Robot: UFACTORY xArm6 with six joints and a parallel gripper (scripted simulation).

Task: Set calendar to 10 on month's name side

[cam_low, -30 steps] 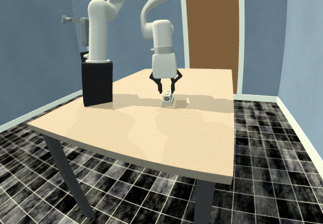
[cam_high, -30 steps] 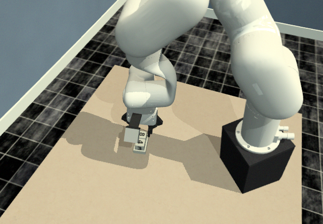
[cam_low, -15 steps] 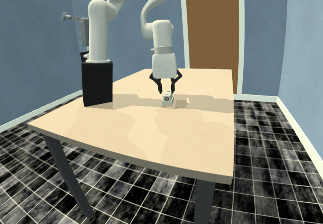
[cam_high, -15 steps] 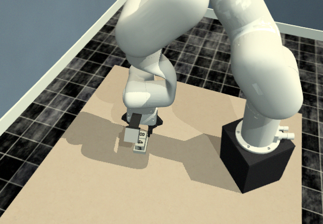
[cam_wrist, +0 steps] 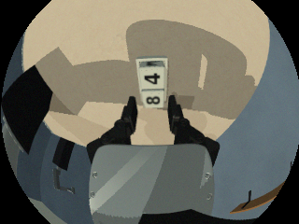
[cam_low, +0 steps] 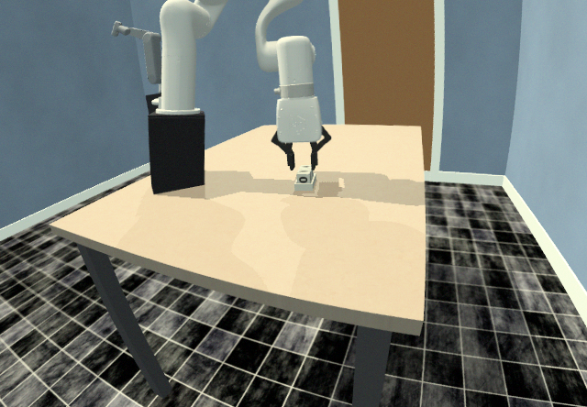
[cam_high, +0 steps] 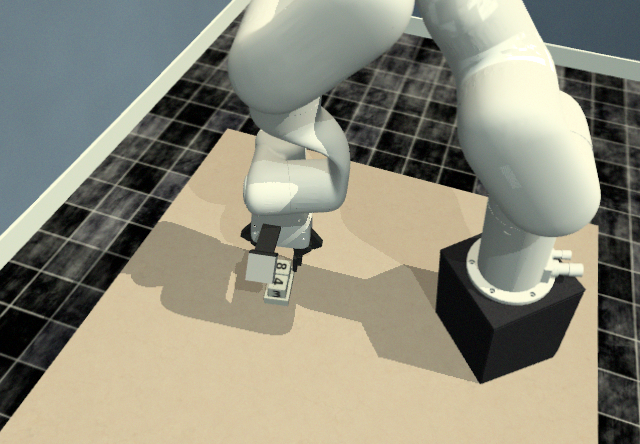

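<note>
My gripper is now 4 cm above the white cube. The rest, counted from my hand: tray 6 cm below, 2 cm to the left.
</note>
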